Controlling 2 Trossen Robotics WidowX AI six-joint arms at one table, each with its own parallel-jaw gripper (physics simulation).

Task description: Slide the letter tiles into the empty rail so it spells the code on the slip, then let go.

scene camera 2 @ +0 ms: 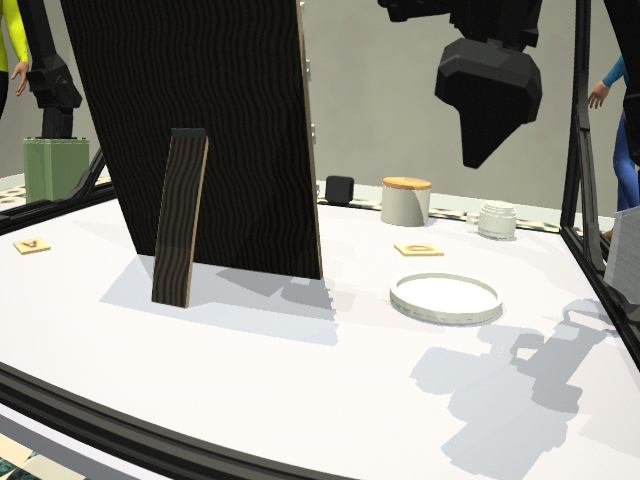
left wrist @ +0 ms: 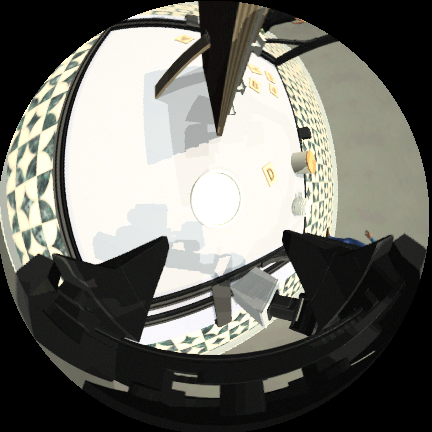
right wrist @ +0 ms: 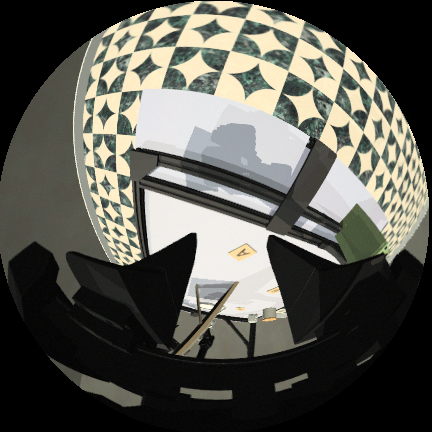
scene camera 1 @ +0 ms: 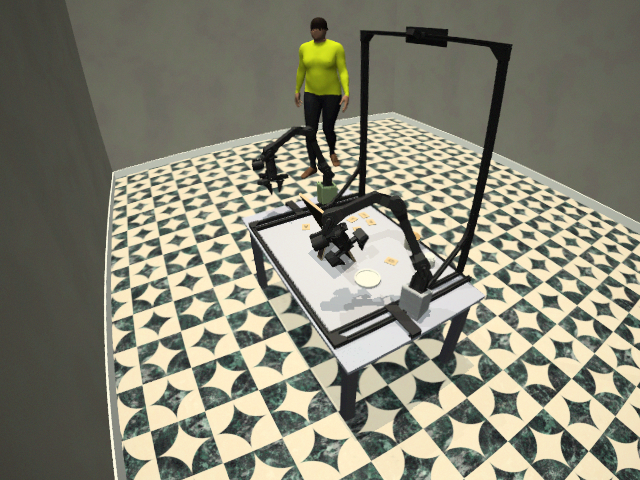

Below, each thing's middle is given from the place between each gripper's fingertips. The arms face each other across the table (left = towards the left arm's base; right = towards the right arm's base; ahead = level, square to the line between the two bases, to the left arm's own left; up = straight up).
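Dark board [scene camera 2: 240, 80], from my right hand: 140 mm behind, 460 mm to the left. Prop [scene camera 2: 182, 190], from my right hand: 80 mm below, 110 mm behind, 460 mm to the left. Lidded jar [scene camera 2: 405, 201], from my right hand: 120 mm below, 560 mm to the left, 570 mm behind.
Dark board, from my left hand: 27 cm to the right, 2 cm below, 1 cm ahead. Prop, from my left hand: 26 cm to the right, 10 cm below, 3 cm ahead. Lidded jar, from my left hand: 16 cm to the right, 14 cm below, 42 cm behind. By its middle, the prop is nearer to my left hand than to my right hand.
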